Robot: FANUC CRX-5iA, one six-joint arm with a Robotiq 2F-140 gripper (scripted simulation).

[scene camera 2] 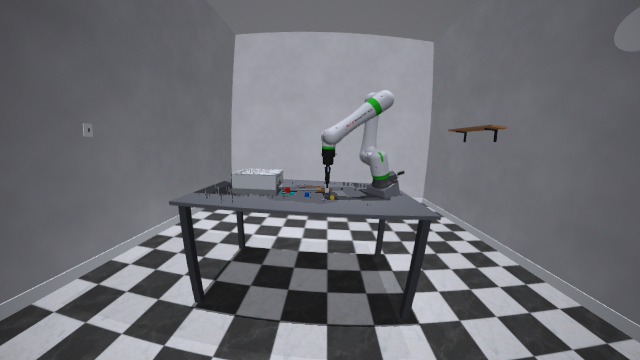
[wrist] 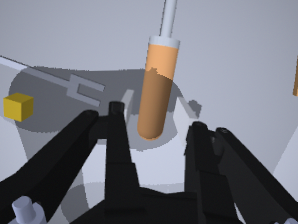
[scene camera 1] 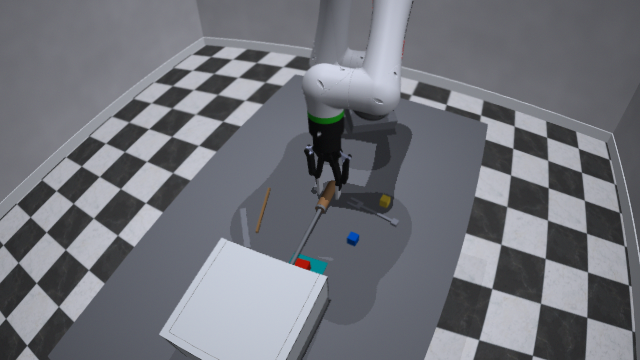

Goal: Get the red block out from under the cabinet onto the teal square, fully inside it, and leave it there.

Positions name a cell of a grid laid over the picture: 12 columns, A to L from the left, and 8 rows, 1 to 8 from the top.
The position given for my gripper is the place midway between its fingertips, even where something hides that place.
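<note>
My gripper (scene camera 1: G5) (wrist: G4), in sight.
</note>
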